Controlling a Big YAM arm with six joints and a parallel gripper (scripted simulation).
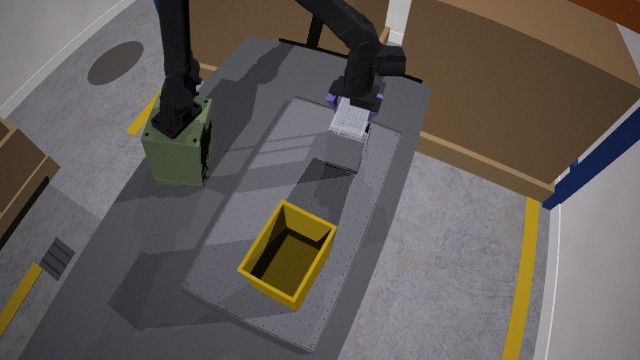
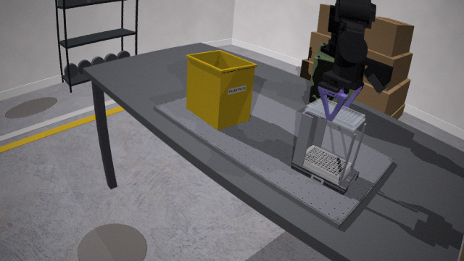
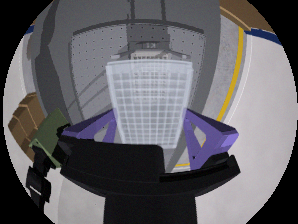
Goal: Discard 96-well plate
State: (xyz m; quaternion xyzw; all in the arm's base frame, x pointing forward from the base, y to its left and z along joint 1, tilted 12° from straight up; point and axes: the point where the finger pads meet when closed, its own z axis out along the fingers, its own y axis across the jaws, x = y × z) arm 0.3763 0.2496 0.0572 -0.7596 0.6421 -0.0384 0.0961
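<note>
Now: the yellow plastics bin W1 5 cm ahead of my hand, 39 cm to the right of it and 8 cm below it.
</note>
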